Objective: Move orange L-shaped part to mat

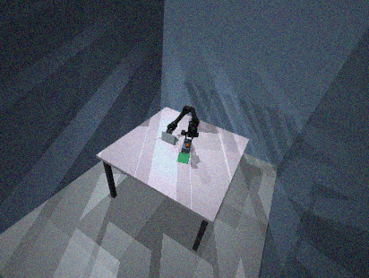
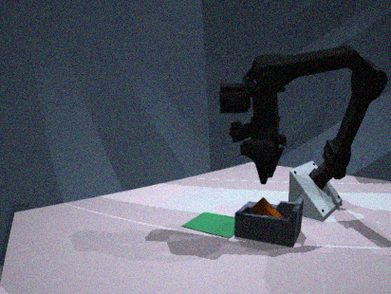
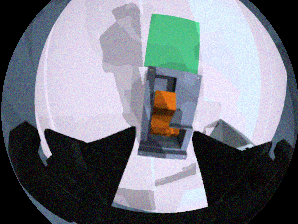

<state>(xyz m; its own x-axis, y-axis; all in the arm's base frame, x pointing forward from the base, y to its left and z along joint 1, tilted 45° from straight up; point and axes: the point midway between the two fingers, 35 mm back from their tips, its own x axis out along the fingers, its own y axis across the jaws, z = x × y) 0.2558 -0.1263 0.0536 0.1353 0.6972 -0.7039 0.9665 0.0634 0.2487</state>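
Now: gripper tip 100 mm above the orange L-shaped part, 30 mm to the right of it and 20 mm past it. Also, from my gripper tip: green mat 160 mm below, 150 mm to the right, 10 mm ahead.
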